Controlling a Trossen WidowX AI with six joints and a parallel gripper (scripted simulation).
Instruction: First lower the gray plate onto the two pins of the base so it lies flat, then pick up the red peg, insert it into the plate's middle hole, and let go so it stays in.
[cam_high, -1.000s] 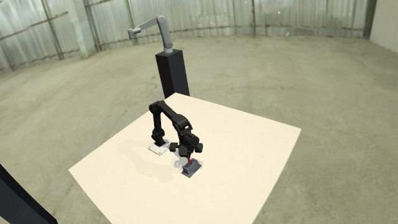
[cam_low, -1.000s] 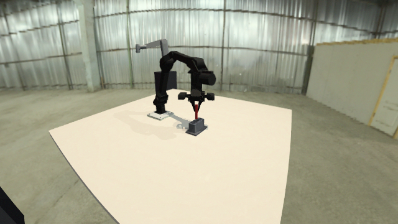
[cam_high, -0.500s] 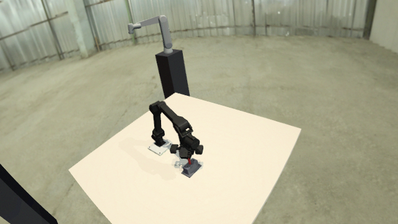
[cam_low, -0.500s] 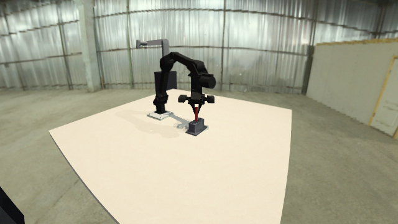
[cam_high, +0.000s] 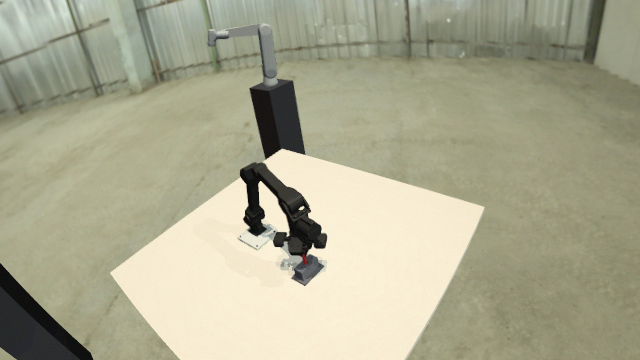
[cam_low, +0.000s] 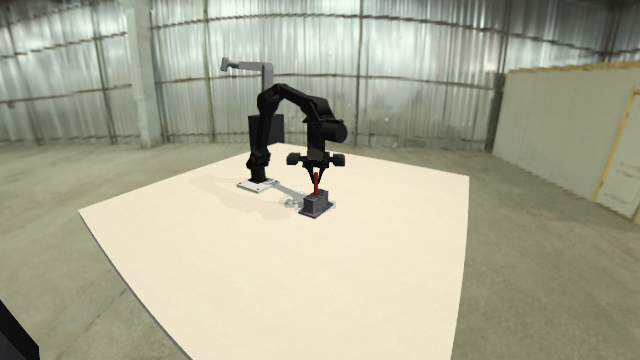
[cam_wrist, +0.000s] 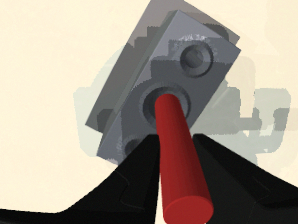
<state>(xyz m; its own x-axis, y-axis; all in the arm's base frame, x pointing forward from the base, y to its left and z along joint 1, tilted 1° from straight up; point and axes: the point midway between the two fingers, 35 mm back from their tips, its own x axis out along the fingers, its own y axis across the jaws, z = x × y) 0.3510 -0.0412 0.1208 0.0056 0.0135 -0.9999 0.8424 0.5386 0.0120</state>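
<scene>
Right now my gripper tip is right at the red peg. From my gripper tip the other things lie so: gray plate: 50 mm below; base: 90 mm below.
</scene>
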